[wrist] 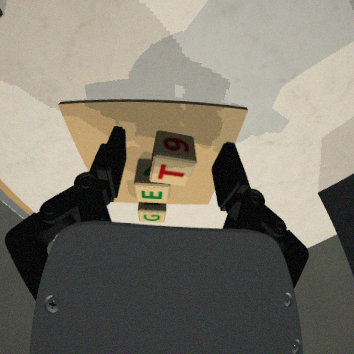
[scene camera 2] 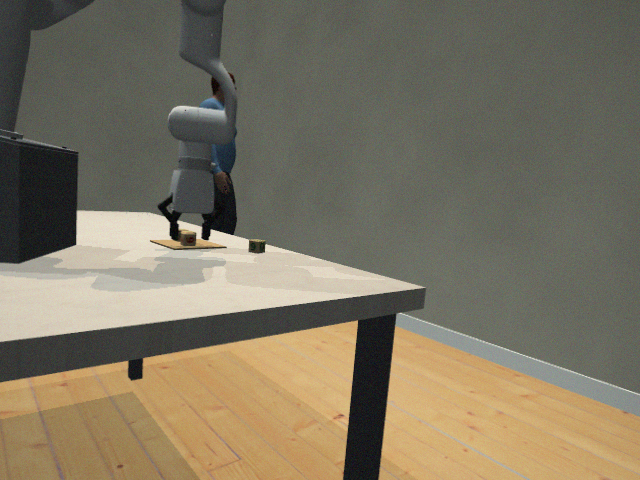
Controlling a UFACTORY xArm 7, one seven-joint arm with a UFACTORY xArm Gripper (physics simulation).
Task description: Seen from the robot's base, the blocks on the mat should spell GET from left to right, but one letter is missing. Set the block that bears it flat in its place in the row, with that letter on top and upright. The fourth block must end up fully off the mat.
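Observation:
The T block (scene camera 2: 188, 238) (wrist: 172, 159) stands flat on the tan mat (scene camera 2: 211, 245) (wrist: 80, 115), with a red T on top and a red 9 on its side. The E block (wrist: 152, 193), green E up, is just behind it in the wrist view and partly hidden by it. The G block (wrist: 151, 215), green G up, is beyond the E block. The T block sits a little to the right of the line of the other two in the wrist view. My gripper (scene camera 2: 190, 238) (wrist: 172, 148) is open, its fingers low on either side of the T block, apart from it.
The fourth block (scene camera 2: 256, 245) stands on the table (scene camera 2: 310, 279), off the mat to its right in the scene view. A large dark box (scene camera 2: 46, 201) stands at the left. A person (scene camera 2: 225, 155) stands behind the table.

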